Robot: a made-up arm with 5 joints. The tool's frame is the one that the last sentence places.
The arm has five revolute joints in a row. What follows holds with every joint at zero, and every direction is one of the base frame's.
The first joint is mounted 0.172 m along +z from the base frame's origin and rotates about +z.
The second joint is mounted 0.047 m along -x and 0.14 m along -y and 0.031 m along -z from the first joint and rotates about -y.
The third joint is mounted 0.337 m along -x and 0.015 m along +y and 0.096 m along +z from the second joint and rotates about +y.
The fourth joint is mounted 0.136 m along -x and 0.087 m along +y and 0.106 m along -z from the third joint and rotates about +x.
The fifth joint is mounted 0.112 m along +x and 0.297 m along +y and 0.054 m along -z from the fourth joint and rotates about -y.
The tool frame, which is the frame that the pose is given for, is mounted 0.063 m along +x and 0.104 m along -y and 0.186 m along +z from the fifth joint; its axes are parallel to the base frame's.
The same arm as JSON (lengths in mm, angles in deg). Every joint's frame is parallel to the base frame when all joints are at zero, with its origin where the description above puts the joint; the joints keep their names.
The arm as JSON. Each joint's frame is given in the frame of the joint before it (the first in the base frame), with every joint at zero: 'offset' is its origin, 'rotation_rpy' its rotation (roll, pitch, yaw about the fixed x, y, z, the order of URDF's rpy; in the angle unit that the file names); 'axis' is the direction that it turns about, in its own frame. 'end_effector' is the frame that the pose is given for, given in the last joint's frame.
{
  "length_unit": "mm",
  "angle_unit": "deg",
  "chain": [
    {
      "id": "joint 1",
      "offset": [
        0.0,
        0.0,
        172.0
      ],
      "rotation_rpy": [
        0.0,
        0.0,
        0.0
      ],
      "axis": [
        0.0,
        0.0,
        1.0
      ]
    },
    {
      "id": "joint 2",
      "offset": [
        -47.0,
        -140.0,
        -31.0
      ],
      "rotation_rpy": [
        0.0,
        0.0,
        0.0
      ],
      "axis": [
        0.0,
        -1.0,
        0.0
      ]
    },
    {
      "id": "joint 3",
      "offset": [
        -337.0,
        15.0,
        96.0
      ],
      "rotation_rpy": [
        0.0,
        0.0,
        0.0
      ],
      "axis": [
        0.0,
        1.0,
        0.0
      ]
    },
    {
      "id": "joint 4",
      "offset": [
        -136.0,
        87.0,
        -106.0
      ],
      "rotation_rpy": [
        0.0,
        0.0,
        0.0
      ],
      "axis": [
        1.0,
        0.0,
        0.0
      ]
    },
    {
      "id": "joint 5",
      "offset": [
        112.0,
        297.0,
        -54.0
      ],
      "rotation_rpy": [
        0.0,
        0.0,
        0.0
      ],
      "axis": [
        0.0,
        -1.0,
        0.0
      ]
    }
  ],
  "end_effector": {
    "offset": [
      63.0,
      -104.0,
      186.0
    ],
    "rotation_rpy": [
      0.0,
      0.0,
      0.0
    ]
  }
}

